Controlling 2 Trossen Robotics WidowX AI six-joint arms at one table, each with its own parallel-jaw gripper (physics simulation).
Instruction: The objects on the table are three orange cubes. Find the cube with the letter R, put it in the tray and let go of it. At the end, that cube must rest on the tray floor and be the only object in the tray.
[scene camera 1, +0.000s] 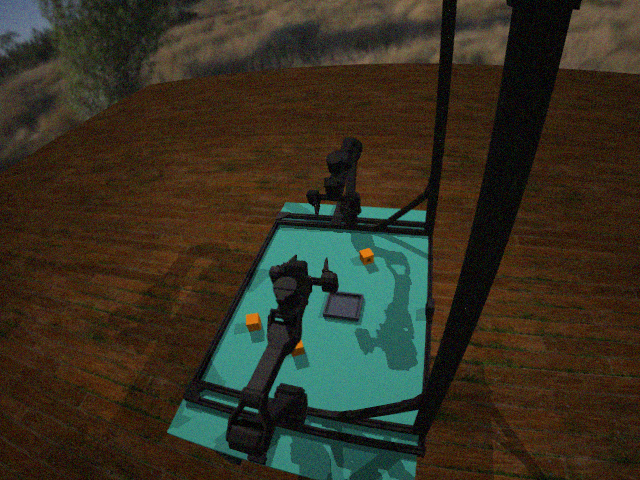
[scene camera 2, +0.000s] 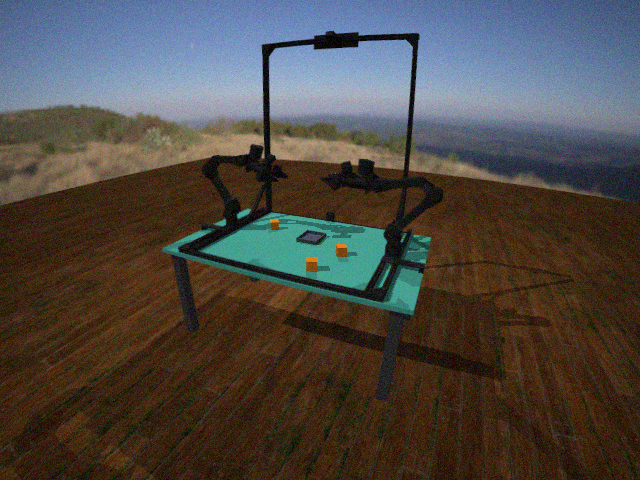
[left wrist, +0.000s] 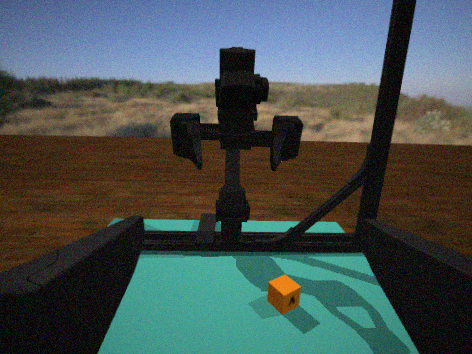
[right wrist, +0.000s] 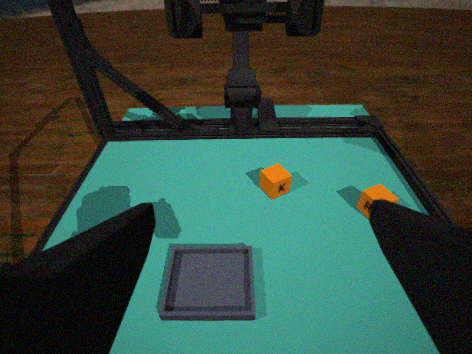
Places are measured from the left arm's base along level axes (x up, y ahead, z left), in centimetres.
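Where they show: left gripper, between the fingertips: (scene camera 1: 311, 256) (scene camera 2: 324, 176) (left wrist: 253, 227) (right wrist: 246, 18); right gripper, between the fingertips: (scene camera 1: 329, 218) (scene camera 2: 283, 179) (left wrist: 237, 167) (right wrist: 262, 211); left arm's base, origin of its link: (scene camera 1: 295, 416) (scene camera 2: 393, 254) (right wrist: 241, 125); right arm's base, origin of its link: (scene camera 1: 351, 221) (scene camera 2: 232, 225) (left wrist: 231, 238).
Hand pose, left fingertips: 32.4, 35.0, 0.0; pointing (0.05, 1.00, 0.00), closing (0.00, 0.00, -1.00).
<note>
Each offset is from my left fingertips to the top centre of the thing, as dx, dy, dz. Level surfaces: height alone.
The orange R cube {-29.9, -5.5, +25.2} (scene camera 1: 252, 321) (scene camera 2: 311, 264) (right wrist: 378, 192) rests on the mat; my right finger partly covers it in the right wrist view. The orange K cube {-29.9, -12.0, +6.5} (scene camera 1: 298, 348) (scene camera 2: 341, 250) (right wrist: 275, 181) lies nearby, partly hidden by my left arm in scene camera 1. The orange A cube {-29.9, +34.0, -10.4} (scene camera 1: 366, 255) (scene camera 2: 274, 224) (left wrist: 284, 294) lies toward the right arm. The grey tray {-32.6, +8.8, -5.5} (scene camera 1: 330, 317) (scene camera 2: 320, 241) (right wrist: 207, 316) is empty. My left gripper (scene camera 1: 310, 258) is open, high above the table. My right gripper (left wrist: 237, 167) (right wrist: 262, 211) is open and raised, tilted down toward the tray side.
A black frame (scene camera 1: 428, 268) (scene camera 2: 266, 103) stands over the table's one long side, with rails around the teal surface {dx -34.3} (scene camera 1: 372, 382) (scene camera 2: 237, 253). Both arms reach inward above the table from opposite ends. Arm shadows cross the surface near the tray and the A cube.
</note>
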